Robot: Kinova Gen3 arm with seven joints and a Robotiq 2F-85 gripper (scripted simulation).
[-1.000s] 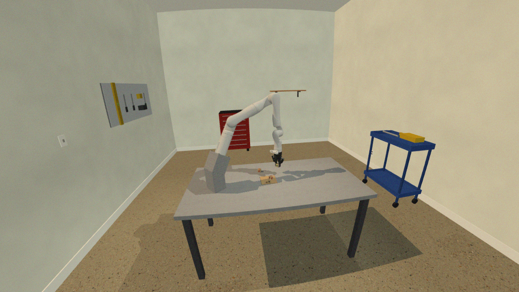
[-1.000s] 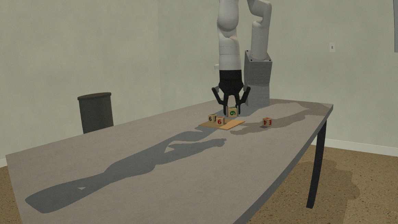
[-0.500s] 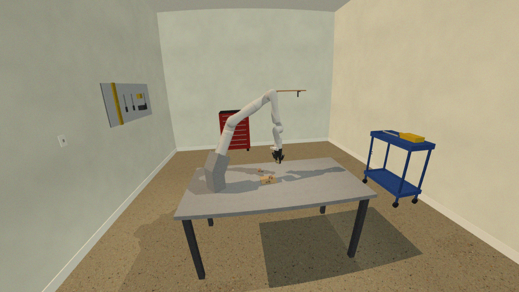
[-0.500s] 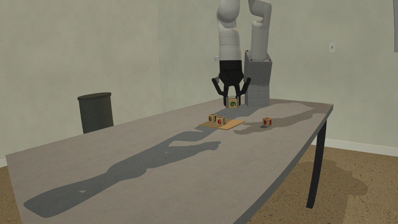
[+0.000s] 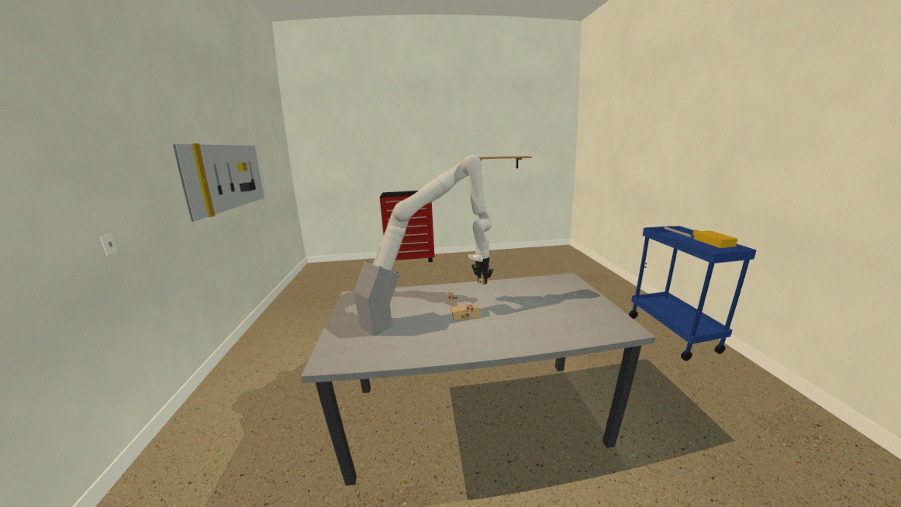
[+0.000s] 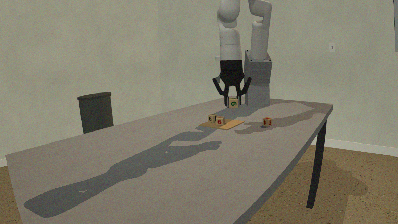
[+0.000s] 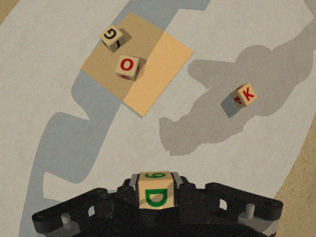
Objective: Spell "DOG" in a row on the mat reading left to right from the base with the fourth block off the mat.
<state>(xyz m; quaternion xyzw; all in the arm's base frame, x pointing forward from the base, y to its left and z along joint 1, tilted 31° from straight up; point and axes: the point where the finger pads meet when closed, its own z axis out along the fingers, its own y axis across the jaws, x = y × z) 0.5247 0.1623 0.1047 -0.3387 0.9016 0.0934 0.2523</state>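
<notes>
The O block lies 13 cm to the right of my hand, 10 cm below it and 8 cm behind it. Also, from my hand: tan mat 14 cm to the right, 12 cm below, 10 cm behind; G block 18 cm to the right, 10 cm below, 10 cm behind; D block right at my hand.
</notes>
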